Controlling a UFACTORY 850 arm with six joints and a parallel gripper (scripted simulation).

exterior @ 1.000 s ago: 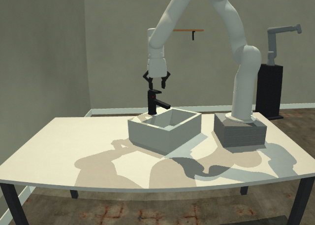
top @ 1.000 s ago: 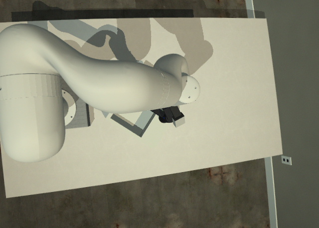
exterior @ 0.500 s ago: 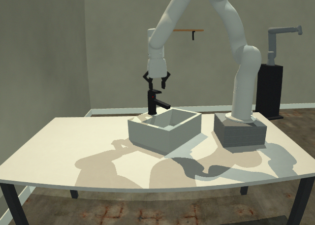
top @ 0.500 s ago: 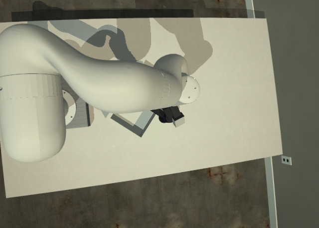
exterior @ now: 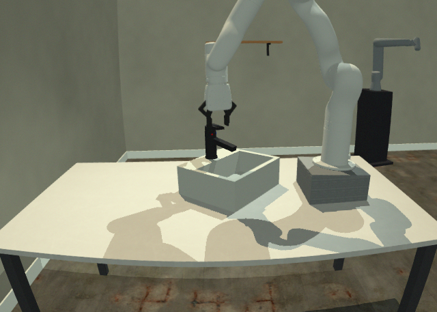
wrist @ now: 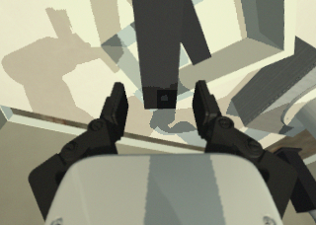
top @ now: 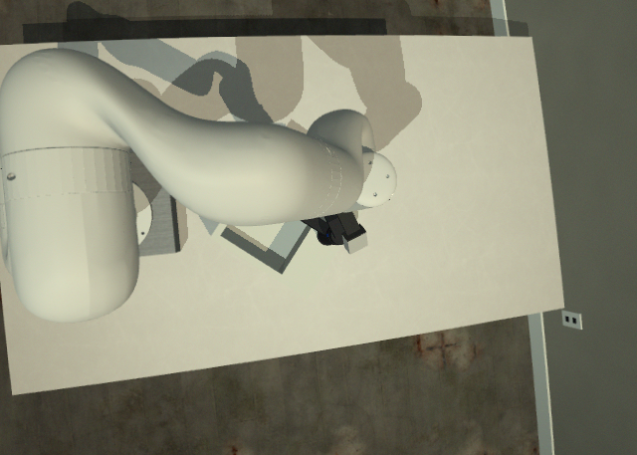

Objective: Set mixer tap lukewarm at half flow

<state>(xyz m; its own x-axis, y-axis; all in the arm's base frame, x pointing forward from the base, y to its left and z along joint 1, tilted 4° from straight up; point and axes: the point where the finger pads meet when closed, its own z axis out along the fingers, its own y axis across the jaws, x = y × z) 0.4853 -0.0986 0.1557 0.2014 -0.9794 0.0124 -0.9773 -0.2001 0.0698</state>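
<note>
My hand is 1 cm short of the lever, 3 cm to the left of it and 2 cm above it. The rest, counted from my hand: grey sink basin 6 cm behind, 26 cm below; then black mixer tap 1 cm ahead, 6 cm to the right, 7 cm below.
</note>
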